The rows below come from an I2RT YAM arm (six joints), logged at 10 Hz.
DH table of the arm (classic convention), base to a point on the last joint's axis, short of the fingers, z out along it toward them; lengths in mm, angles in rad. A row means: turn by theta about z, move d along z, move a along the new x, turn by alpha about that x. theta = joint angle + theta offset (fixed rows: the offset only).
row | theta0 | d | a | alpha
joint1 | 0 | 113.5 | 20 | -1.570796
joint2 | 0 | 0 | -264 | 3.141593
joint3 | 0.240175 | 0 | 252.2 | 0
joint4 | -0.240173 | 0 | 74 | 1.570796
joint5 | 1.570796 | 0 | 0 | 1.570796
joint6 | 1.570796 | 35.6 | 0 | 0
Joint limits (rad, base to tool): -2.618..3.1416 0..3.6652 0..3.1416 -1.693..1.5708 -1.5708..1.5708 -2.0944..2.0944
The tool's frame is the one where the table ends.
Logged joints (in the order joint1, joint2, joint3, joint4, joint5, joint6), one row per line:
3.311 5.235 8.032 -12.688 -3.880 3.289
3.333 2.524 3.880 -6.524 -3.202 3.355
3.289 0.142 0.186 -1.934 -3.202 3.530
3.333 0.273 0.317 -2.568 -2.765 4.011
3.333 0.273 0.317 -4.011 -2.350 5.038
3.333 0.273 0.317 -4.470 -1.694 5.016
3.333 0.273 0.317 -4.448 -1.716 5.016
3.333 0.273 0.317 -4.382 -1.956 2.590
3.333 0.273 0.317 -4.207 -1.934 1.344
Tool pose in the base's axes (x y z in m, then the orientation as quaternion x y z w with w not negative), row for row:
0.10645 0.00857 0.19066 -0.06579 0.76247 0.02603 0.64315
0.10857 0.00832 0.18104 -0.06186 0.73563 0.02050 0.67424
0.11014 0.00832 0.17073 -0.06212 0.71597 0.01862 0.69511
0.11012 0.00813 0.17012 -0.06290 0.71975 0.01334 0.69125
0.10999 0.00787 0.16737 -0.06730 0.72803 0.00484 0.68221
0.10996 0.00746 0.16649 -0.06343 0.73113 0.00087 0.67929
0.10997 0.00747 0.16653 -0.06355 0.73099 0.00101 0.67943
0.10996 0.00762 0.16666 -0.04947 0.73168 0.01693 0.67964
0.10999 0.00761 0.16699 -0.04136 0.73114 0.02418 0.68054
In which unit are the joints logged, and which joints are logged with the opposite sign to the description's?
The joints are logged in degrees. Opposite sign: joint6.
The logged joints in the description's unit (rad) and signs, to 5 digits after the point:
0.05779 0.09137 0.14018 -0.22145 -0.06772 -0.05740
0.05817 0.04405 0.06772 -0.11387 -0.05589 -0.05856
0.05740 0.00248 0.00325 -0.03375 -0.05589 -0.06161
0.05817 0.00476 0.00553 -0.04482 -0.04826 -0.07001
0.05817 0.00476 0.00553 -0.07001 -0.04102 -0.08793
0.05817 0.00476 0.00553 -0.07802 -0.02957 -0.08755
0.05817 0.00476 0.00553 -0.07763 -0.02995 -0.08755
0.05817 0.00476 0.00553 -0.07648 -0.03414 -0.04520
0.05817 0.00476 0.00553 -0.07343 -0.03375 -0.02346

